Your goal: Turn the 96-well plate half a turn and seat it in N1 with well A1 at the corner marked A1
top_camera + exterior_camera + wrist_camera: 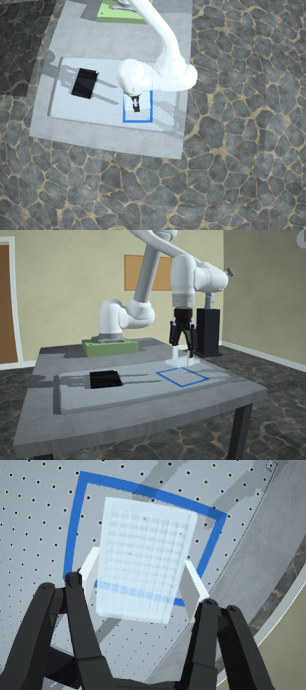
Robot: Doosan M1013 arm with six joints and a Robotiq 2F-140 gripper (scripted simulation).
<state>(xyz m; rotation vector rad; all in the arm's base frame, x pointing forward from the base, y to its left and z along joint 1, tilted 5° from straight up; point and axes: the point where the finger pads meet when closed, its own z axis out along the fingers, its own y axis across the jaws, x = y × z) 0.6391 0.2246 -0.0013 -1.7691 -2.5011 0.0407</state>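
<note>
Now: the black plate nest N1 5 cm behind my hand, 32 cm to the right of it and 8 cm below it. Also, from my hand: white A1 mark 13 cm behind, 27 cm to the right, 7 cm below; then 96-well plate 2 cm below.
</note>
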